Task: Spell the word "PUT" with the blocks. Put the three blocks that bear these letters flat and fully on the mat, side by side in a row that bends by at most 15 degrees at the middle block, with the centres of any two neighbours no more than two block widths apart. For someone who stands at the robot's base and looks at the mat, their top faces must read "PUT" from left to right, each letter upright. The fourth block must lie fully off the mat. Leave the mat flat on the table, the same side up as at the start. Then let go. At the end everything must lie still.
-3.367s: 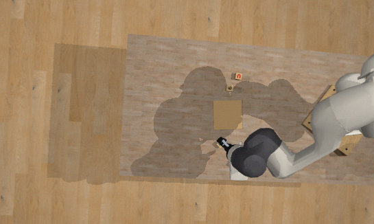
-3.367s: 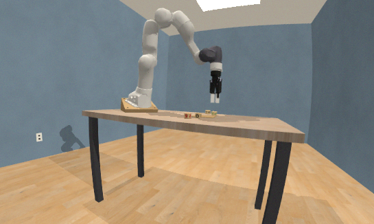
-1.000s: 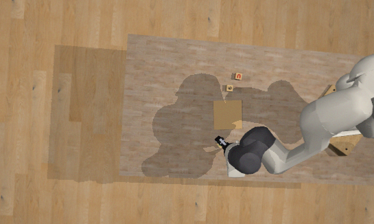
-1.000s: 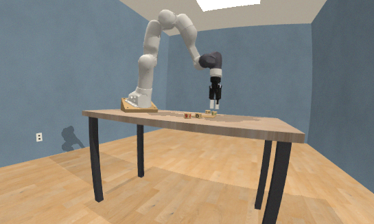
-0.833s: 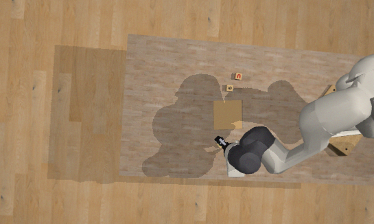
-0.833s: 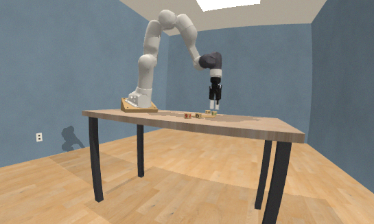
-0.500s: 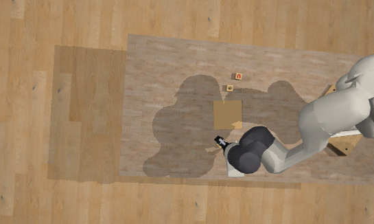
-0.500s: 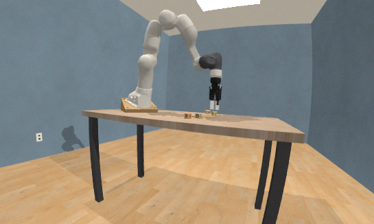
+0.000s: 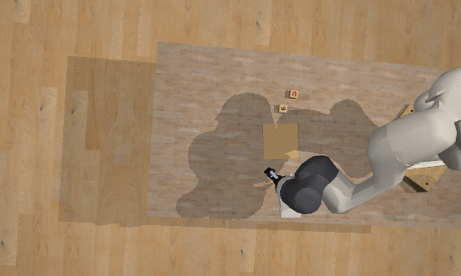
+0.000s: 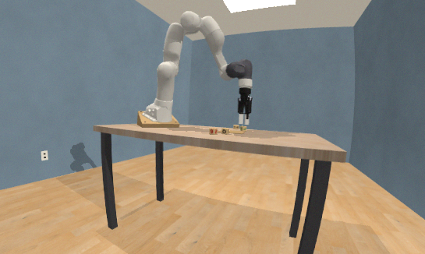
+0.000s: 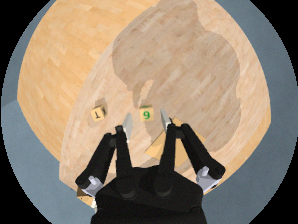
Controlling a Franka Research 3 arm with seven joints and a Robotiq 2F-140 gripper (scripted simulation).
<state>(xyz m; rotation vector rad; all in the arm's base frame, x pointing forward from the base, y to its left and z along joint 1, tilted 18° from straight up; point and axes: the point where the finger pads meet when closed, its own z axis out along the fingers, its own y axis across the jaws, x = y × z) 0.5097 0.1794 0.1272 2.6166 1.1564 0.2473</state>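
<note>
Now: the green P block 6 cm below my hand. The rest, counted from my hand: T block: 9 cm to the left, 7 cm behind, 6 cm below; then block marked 6: 27 cm to the right, 6 cm below, 3 cm behind; then tan mat: 14 cm to the right, 7 cm below, 3 cm behind.
</note>
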